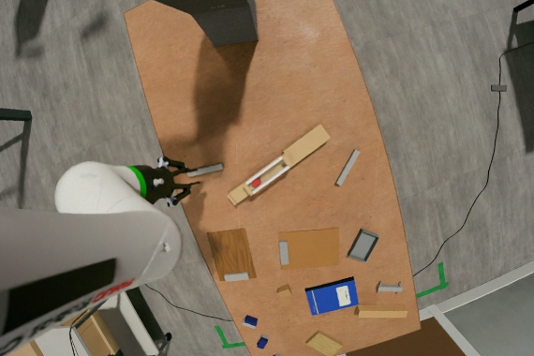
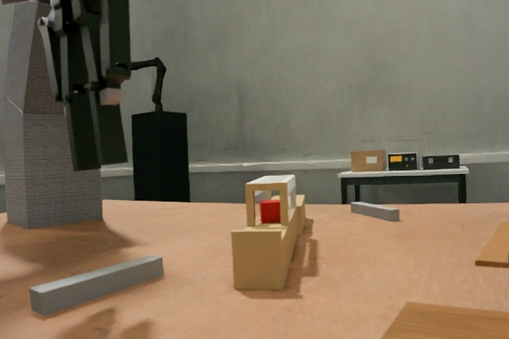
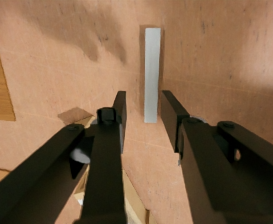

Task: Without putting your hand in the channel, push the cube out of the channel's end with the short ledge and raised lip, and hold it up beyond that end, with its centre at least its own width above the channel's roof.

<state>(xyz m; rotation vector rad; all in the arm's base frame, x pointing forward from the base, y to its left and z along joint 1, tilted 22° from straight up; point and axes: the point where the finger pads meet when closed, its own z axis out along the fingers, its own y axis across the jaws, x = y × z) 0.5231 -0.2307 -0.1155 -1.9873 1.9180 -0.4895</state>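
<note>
The grey bar is 14 cm below my hand. Also, from my hand: thin grey stick: 11 cm ahead, 52 cm to the left, 14 cm below; red cube: 8 cm ahead, 19 cm to the left, 9 cm below; channel: 5 cm ahead, 24 cm to the left, 10 cm below.
</note>
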